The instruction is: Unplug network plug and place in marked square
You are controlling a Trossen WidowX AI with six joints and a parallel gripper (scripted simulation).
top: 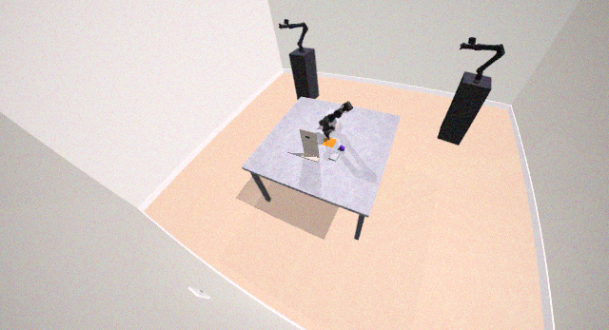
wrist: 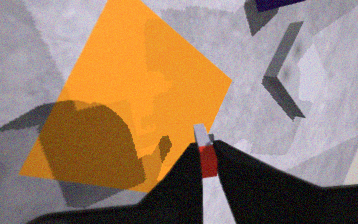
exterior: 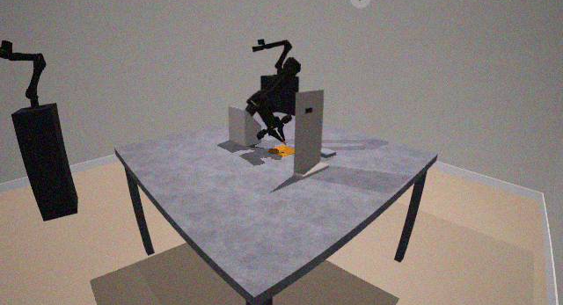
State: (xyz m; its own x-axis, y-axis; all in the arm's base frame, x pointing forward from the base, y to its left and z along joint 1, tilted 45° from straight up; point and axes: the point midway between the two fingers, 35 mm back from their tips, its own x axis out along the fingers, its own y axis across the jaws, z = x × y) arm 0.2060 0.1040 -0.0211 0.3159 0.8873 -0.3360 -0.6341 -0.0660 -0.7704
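Right now the orange marked square is 10 mm behind my gripper tip and 50 mm below it. Also, from my gripper tip: flat pale plate (130 mm ahead, 140 mm to the left, 40 mm below); network plug (right at my gripper tip); purple object (20 mm ahead, 170 mm to the left, 30 mm below).
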